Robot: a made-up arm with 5 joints. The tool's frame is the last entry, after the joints.
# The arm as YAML. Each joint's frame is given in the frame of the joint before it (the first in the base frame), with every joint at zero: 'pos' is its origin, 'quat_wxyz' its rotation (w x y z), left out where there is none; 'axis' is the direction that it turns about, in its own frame. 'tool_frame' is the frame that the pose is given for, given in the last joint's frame.
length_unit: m
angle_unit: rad
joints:
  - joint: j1
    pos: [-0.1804, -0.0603, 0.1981]
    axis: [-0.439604, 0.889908, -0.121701]
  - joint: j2
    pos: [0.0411, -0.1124, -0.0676]
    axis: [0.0, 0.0, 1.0]
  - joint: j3
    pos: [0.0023, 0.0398, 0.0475]
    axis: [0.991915, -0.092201, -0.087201]
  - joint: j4
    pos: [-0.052, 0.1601, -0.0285]
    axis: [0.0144, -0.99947, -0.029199]
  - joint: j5
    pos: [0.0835, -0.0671, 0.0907]
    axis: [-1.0, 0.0, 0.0]
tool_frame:
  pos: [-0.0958, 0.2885, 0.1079]
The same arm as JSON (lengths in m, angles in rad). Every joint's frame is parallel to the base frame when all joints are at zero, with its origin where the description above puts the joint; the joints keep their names.
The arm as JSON. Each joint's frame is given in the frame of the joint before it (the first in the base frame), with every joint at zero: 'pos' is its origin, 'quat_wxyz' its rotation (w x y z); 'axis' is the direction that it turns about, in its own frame. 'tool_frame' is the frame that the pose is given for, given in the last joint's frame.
{"length_unit": "m", "angle_unit": "rad", "joints": [{"joint": "j1", "pos": [-0.1804, -0.0603, 0.1981], "quat_wxyz": [1.0, 0.0, 0.0, 0.0], "axis": [-0.439604, 0.889908, -0.121701]}, {"joint": "j2", "pos": [0.0411, -0.1124, -0.0676], "quat_wxyz": [1.0, 0.0, 0.0, 0.0], "axis": [0.0, 0.0, 1.0]}, {"joint": "j3", "pos": [0.0023, 0.0398, 0.0475], "quat_wxyz": [1.0, 0.0, 0.0, 0.0], "axis": [0.991915, -0.092201, -0.087201]}, {"joint": "j4", "pos": [-0.052, 0.1601, -0.0285], "quat_wxyz": [1.0, 0.0, 0.0, 0.0], "axis": [0.0144, -0.99947, -0.029199]}, {"joint": "j5", "pos": [0.0835, -0.0671, 0.0907], "quat_wxyz": [1.0, 0.0, 0.0, 0.0], "axis": [-1.0, 0.0, 0.0]}], "tool_frame": {"pos": [-0.0958, 0.2885, 0.1079], "quat_wxyz": [1.0, 0.0, 0.0, 0.0]}}
